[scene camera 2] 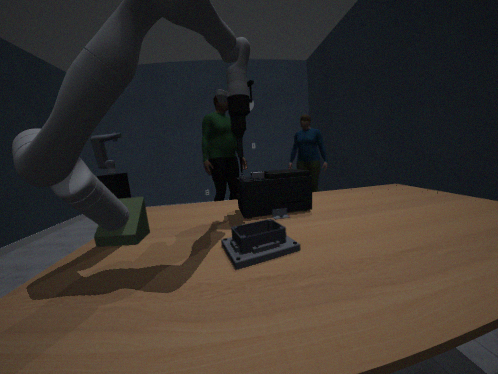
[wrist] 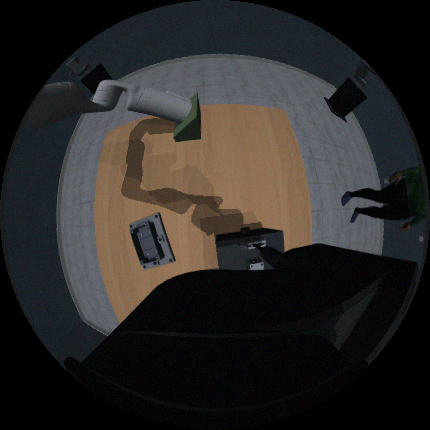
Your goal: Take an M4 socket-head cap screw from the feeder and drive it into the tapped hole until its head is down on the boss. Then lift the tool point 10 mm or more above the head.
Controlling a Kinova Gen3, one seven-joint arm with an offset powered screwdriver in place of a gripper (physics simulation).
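The black screw feeder stands towards the table's far edge in the scene view. A bright pickup fitting shows on its top in the wrist view. My screwdriver points down with its tip at the feeder's top, by that fitting. Whether the tip touches a screw or carries one is too small and dark to tell. A dark open-topped housing sits on a grey base plate, nearer the scene camera than the feeder. Its bosses and the tapped hole cannot be made out.
A green wedge block stands under the arm's base on the wooden table. A light block is on the feeder. A person in green and one in blue stand beyond the table.
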